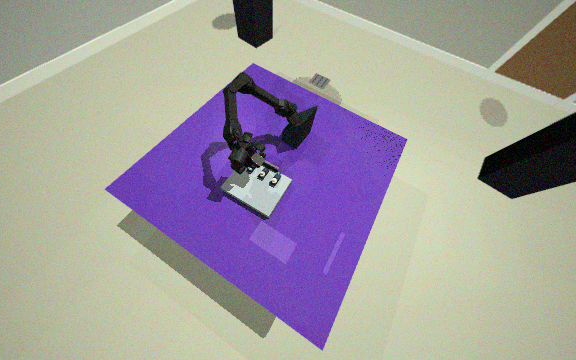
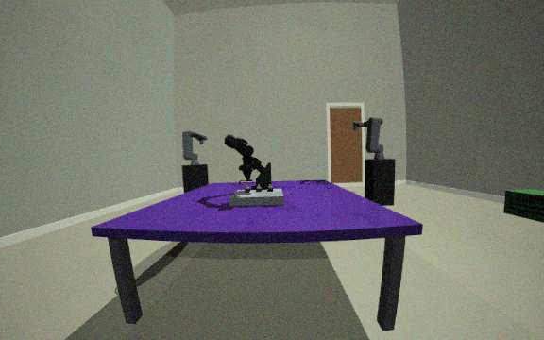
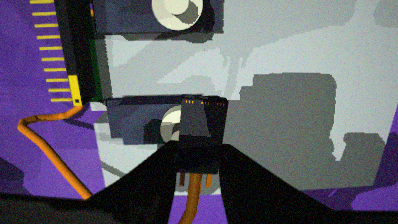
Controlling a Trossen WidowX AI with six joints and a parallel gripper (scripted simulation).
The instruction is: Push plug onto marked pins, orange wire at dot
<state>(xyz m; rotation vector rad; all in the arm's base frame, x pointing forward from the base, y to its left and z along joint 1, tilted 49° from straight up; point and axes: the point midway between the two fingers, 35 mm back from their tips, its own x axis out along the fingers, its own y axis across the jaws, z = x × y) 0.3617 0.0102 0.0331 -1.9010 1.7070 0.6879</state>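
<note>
Now: the yellow band 7 cm behind my gripper tip, 5 cm below it and 1 cm to the left of it. Round my gripper tip: grey holder 10 cm below, 8 cm to the left, 7 cm ahead.
</note>
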